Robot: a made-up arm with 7 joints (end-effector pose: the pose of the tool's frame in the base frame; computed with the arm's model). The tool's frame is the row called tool.
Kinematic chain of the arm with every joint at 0, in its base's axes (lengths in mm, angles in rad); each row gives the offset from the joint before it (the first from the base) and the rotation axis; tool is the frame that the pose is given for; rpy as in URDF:
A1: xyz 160 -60 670 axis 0.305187 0.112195 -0.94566
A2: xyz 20 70 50 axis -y
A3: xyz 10 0 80 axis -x
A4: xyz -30 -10 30 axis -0.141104 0.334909 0.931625
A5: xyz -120 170 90 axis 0.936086 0.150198 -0.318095
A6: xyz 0 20 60 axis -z
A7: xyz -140 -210 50 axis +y
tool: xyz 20 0 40 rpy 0 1.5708 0
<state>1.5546 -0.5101 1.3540 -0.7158 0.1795 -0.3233 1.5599</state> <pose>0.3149 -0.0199 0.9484 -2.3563 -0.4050 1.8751</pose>
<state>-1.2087 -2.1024 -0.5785 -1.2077 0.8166 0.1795 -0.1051</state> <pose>0.0585 0.3857 0.6207 -0.7795 0.7083 -2.1769</pose>
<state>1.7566 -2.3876 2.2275 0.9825 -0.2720 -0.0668 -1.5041</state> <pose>0.5634 -0.2738 0.8388 0.3933 -0.1363 2.4000</pose>
Working (the frame after each row of the table, in the pose's form):
after A1: 0.1600 -0.0600 0.6700 0.1966 0.4692 -1.6543
after A2: 0.2148 -0.1109 0.7169 2.9597 0.2725 1.3480
after A3: 0.2264 -0.1254 0.6384 0.7322 0.2725 1.3480
after A4: 0.2477 -0.1556 0.6615 0.6710 -0.0923 2.2579
after A5: 0.2742 -0.3095 0.8259 0.4091 -0.1717 2.3114
after A6: 0.2855 -0.3137 0.8880 0.3976 -0.1979 2.3739
after A7: 0.5272 -0.2509 0.8259 1.9146 -1.1557 0.5126

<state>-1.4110 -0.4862 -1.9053 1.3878 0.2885 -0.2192 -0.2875</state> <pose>0.3297 -0.1195 0.6339 0.8392 -0.0721 -3.1132</pose>
Working (the frame after each row of the table, in the pose's form):
after A1: 0.1600 -0.0600 0.6700 -0.4049 0.1323 1.3289
after A2: 0.0837 -0.0183 0.6856 -0.4834 0.5732 1.1080
after A3: 0.0714 0.0402 0.7397 1.4219 0.5732 1.1080
after A4: 0.0867 0.0011 0.7514 1.1741 -0.6029 1.8592
after A5: 0.1623 -0.1928 0.8411 1.4336 -0.5032 1.8798
after A6: 0.2204 -0.1885 0.8657 1.4107 -0.7200 1.9194
after A7: 0.2893 -0.1355 0.6235 1.6676 -0.7293 1.5346

